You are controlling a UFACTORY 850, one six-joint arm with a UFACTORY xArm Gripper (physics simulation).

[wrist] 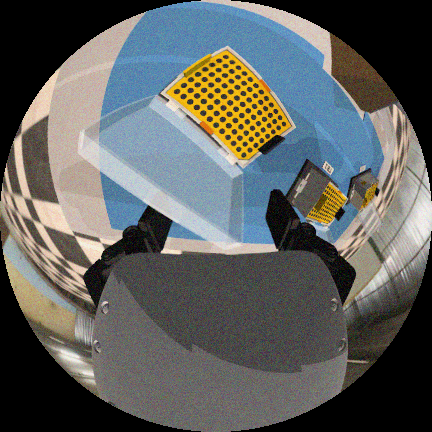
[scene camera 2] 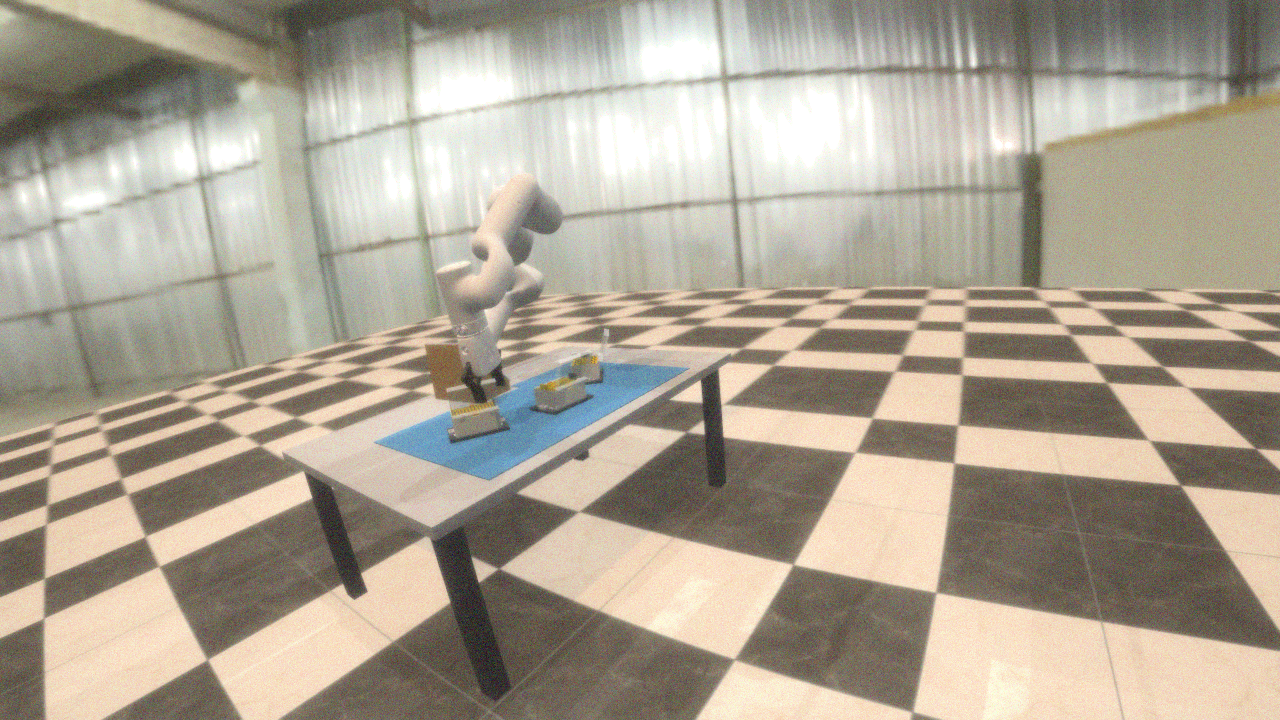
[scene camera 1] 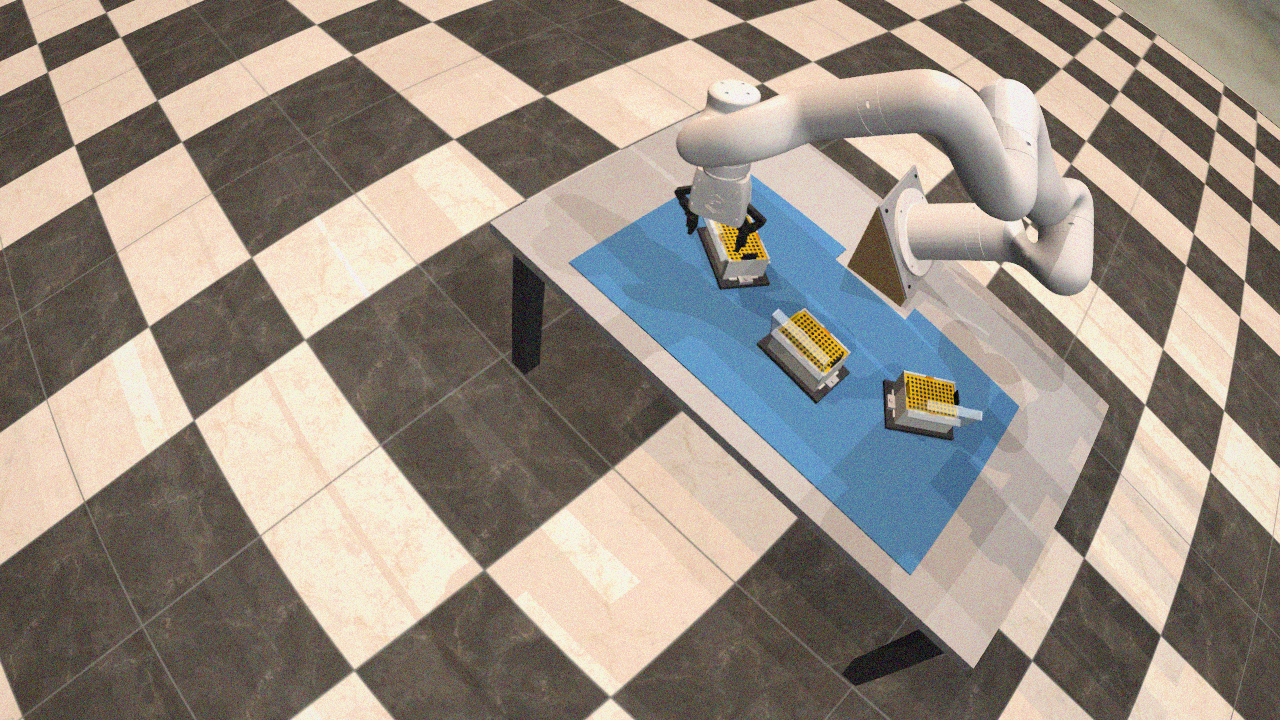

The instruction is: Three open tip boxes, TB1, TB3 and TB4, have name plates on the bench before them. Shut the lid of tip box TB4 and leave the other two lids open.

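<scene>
A tip box [scene camera 1: 752,270] [scene camera 2: 477,420] [wrist: 232,100] with a yellow tip rack stands at the mat's far-left end in the first scene view. Its clear lid [wrist: 170,165] is open and reaches towards my gripper. My gripper [scene camera 1: 715,240] [scene camera 2: 489,394] [wrist: 218,203] is open, low beside this box, its fingers near the raised lid and holding nothing. A second tip box [scene camera 1: 810,344] [scene camera 2: 561,394] [wrist: 327,204] stands mid-mat, lid [scene camera 1: 799,335] open. A third tip box [scene camera 1: 929,394] [scene camera 2: 586,367] [wrist: 369,196] has its lid [scene camera 1: 968,413] [scene camera 2: 605,338] open. A name plate [wrist: 327,167] shows, but which box is TB4 cannot be told.
The boxes stand on a blue mat [scene camera 1: 680,308] [scene camera 2: 501,456] on a grey table [scene camera 1: 572,214] [scene camera 2: 366,474]. The arm's base bracket with a brown side [scene camera 1: 877,259] [scene camera 2: 440,367] stands at the table's back edge. The arm reaches over from there.
</scene>
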